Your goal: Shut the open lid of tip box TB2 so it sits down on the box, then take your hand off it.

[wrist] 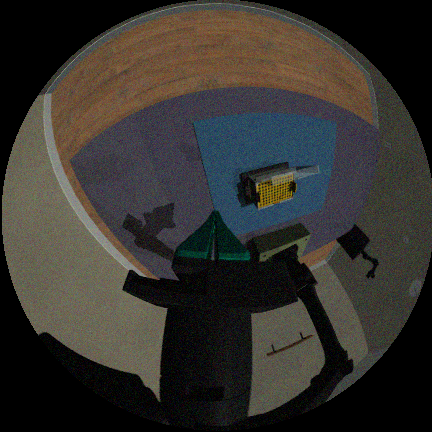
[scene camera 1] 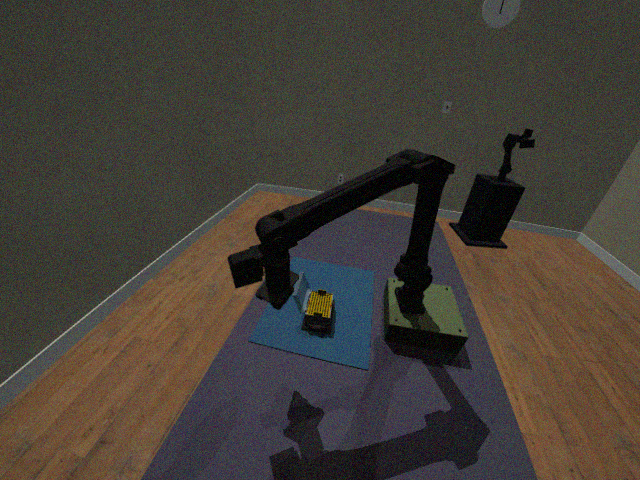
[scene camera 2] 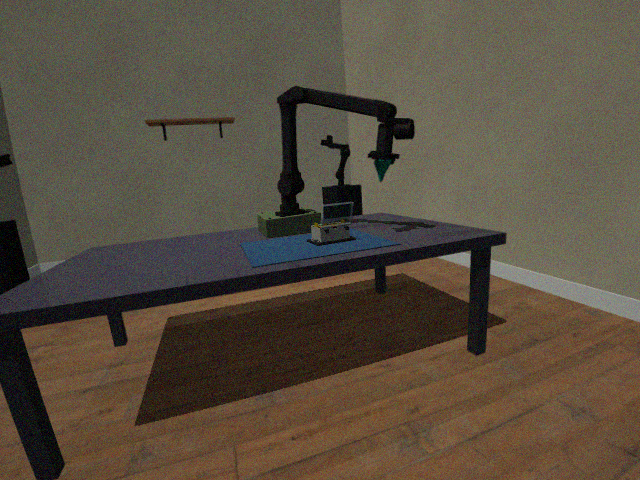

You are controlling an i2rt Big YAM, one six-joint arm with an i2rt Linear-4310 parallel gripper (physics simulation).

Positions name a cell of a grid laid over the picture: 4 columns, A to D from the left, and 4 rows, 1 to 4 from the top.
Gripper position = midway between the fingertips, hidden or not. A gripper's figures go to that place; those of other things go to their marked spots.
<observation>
My gripper (wrist: B2): 0.14 m from the lens. A lid (wrist: C2): 0.23 m from the lens.
</observation>
